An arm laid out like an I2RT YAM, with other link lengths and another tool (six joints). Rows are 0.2 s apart.
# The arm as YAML. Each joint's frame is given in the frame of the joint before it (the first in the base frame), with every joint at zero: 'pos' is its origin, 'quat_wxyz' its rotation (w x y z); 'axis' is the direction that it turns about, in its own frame. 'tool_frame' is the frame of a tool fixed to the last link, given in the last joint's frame.
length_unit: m
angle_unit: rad
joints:
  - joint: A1
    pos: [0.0, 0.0, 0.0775]
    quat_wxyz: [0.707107, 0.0, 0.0, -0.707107]
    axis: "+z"
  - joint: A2
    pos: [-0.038, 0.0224, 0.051]
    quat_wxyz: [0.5, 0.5, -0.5, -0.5]
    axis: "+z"
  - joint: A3
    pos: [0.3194, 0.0, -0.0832]
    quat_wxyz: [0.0, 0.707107, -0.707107, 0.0]
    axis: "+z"
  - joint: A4
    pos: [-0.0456, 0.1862, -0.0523]
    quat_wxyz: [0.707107, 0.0, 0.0, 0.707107]
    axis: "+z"
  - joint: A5
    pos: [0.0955, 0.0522, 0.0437]
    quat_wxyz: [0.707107, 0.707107, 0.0, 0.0]
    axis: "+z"
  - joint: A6
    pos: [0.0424, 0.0, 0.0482]
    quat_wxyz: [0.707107, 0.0, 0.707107, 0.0]
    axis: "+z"
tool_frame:
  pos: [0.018, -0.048, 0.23]
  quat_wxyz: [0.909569, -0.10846, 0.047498, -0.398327]
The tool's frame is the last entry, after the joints.
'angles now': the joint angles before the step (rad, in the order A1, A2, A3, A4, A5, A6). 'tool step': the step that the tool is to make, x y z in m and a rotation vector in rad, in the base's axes. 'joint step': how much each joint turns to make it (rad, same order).
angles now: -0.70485 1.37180 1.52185 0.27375 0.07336 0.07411
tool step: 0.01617 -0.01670 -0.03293 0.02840 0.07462 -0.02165
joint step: -0.00080 0.02270 -0.02595 -0.02404 0.00920 -0.03273
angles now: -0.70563 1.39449 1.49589 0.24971 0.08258 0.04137
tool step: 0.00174 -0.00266 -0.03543 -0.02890 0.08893 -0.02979
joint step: -0.00763 -0.02825 -0.11293 0.04266 -0.00491 -0.08299
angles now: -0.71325 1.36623 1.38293 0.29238 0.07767 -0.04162
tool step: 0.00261 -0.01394 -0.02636 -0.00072 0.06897 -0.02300
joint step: -0.02944 0.01124 -0.03196 -0.00490 -0.01922 -0.04284
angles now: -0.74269 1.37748 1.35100 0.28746 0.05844 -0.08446
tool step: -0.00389 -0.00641 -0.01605 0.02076 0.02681 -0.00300
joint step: -0.02842 -0.00589 -0.02498 -0.01479 -0.02547 0.00293
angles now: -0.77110 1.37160 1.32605 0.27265 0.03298 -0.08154
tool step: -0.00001 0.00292 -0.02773 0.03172 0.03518 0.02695
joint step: -0.02194 -0.01916 -0.06921 0.00266 -0.04833 0.00763
